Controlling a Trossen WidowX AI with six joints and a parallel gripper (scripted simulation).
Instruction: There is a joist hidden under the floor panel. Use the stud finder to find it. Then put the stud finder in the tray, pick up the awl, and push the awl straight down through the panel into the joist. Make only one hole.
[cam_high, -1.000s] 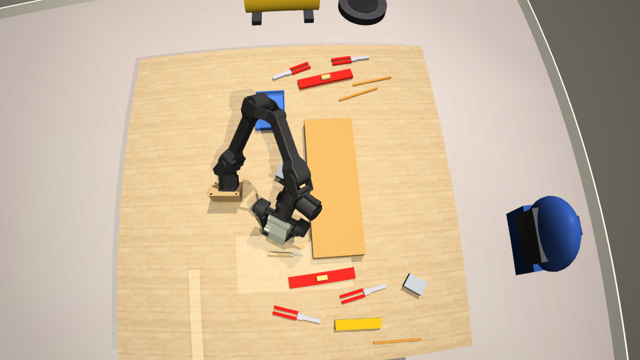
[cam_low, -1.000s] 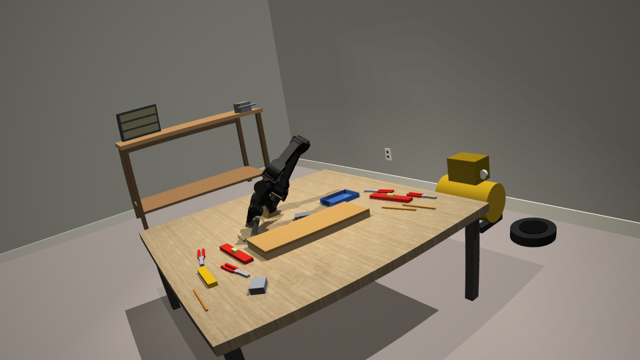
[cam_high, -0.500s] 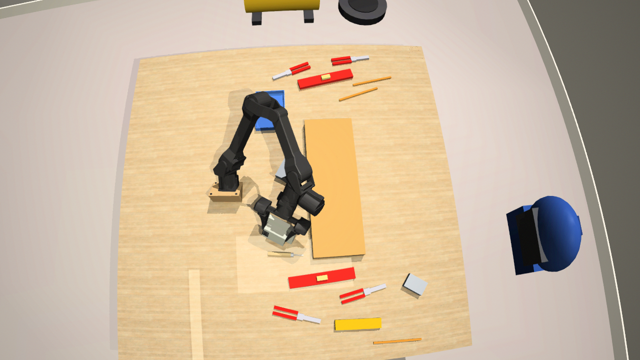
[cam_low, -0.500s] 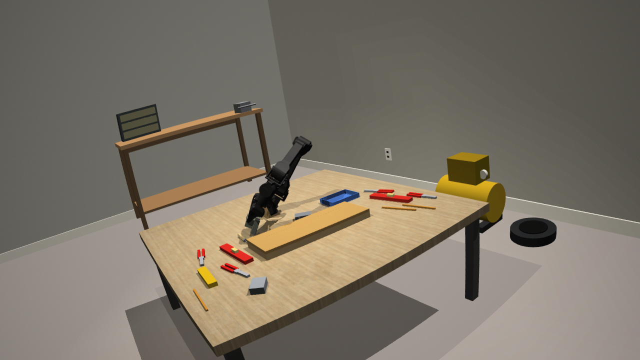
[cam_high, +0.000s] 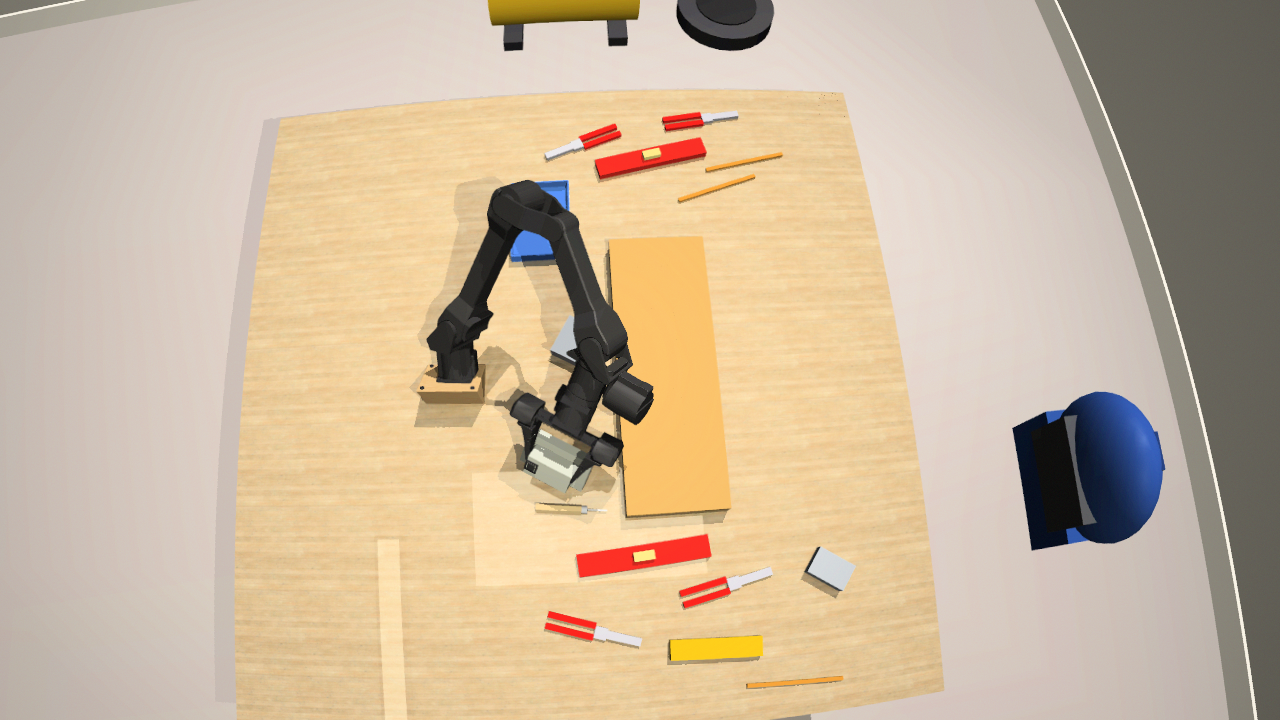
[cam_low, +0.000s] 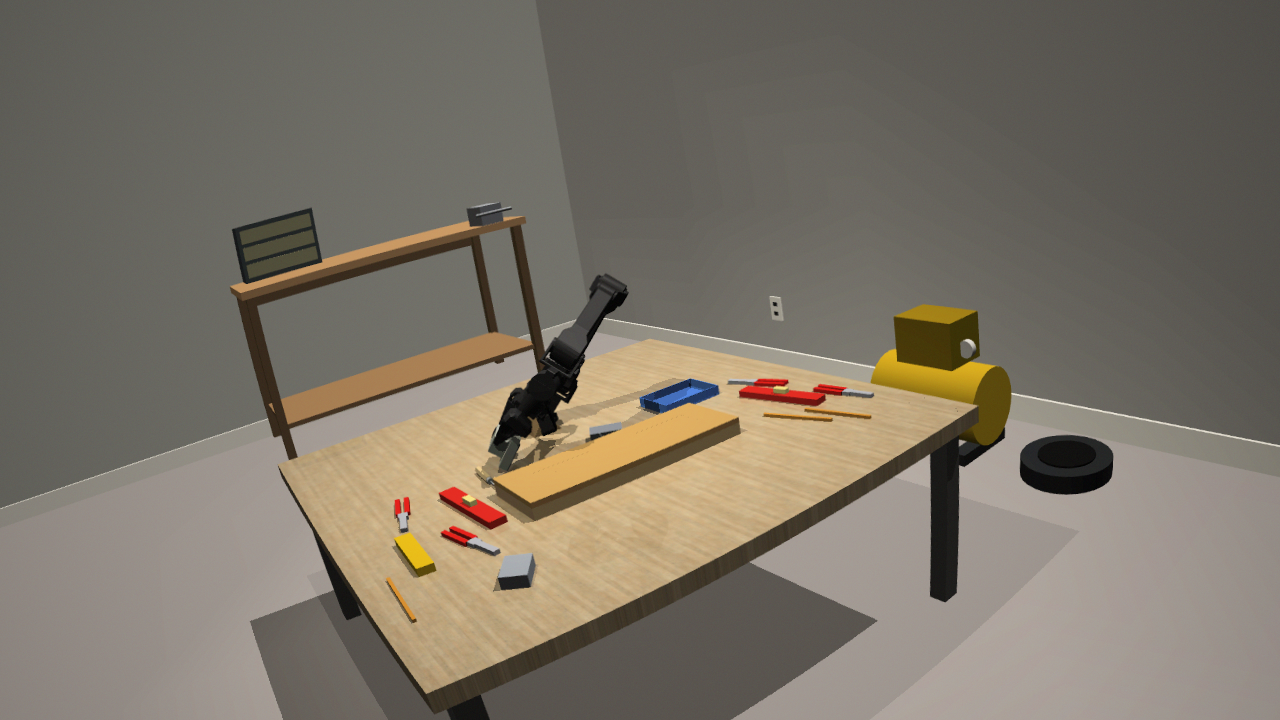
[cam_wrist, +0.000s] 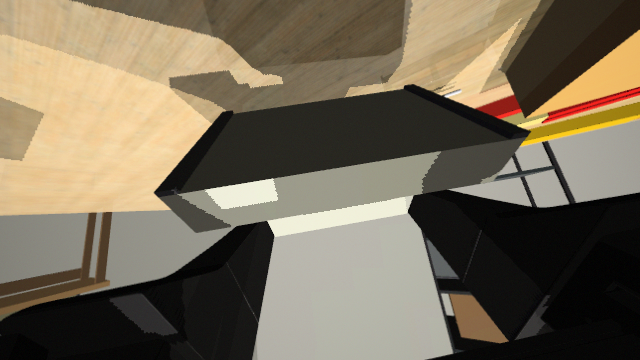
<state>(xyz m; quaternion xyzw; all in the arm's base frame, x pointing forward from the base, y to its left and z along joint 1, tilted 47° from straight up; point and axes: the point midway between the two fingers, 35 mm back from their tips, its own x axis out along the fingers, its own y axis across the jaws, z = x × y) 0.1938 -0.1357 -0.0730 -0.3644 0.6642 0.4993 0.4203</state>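
My gripper tip is now 7 cm above the awl, 5 cm to the left of it and 5 cm short of it. Round my gripper tip: yellow block (29 cm to the right, 29 cm ahead, 7 cm below); stud finder (1 cm to the left, 1 cm below, 1 cm behind); blue tray (50 cm to the left, 6 cm below, 5 cm behind).
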